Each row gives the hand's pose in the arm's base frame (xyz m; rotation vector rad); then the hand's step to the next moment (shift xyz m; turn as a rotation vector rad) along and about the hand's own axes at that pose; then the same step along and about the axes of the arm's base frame.
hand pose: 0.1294 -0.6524 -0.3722 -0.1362 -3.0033 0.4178
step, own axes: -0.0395 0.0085 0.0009 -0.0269 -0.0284 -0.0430
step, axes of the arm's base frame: 0.0396 0.0038 -0.0069 0.0296 -0.0185 0.0465
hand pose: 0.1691 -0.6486 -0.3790 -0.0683 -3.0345 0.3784
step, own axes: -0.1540 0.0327 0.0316 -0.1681 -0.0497 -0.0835
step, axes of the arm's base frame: 0.1517 0.0156 -0.0504 0.1730 -0.0370 0.0801
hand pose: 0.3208 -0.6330 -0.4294 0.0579 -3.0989 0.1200
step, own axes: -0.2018 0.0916 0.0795 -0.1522 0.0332 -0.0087
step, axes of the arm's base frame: 0.1949 0.0923 -0.0945 0.1510 0.0392 -0.0001
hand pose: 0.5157 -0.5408 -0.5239 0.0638 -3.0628 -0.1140
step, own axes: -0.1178 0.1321 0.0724 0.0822 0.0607 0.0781
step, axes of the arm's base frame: 0.1066 0.1421 -0.0707 -0.0903 0.0625 -0.0669
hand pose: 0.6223 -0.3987 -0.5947 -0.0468 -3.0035 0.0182
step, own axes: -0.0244 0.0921 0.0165 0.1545 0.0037 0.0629
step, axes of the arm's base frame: 0.0247 0.0911 -0.0210 -0.1615 0.0080 -0.0412
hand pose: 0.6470 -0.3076 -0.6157 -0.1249 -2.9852 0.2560
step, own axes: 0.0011 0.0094 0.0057 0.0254 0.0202 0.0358
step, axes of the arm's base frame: -0.0013 0.0084 -0.0071 -0.0290 0.0164 -0.0350
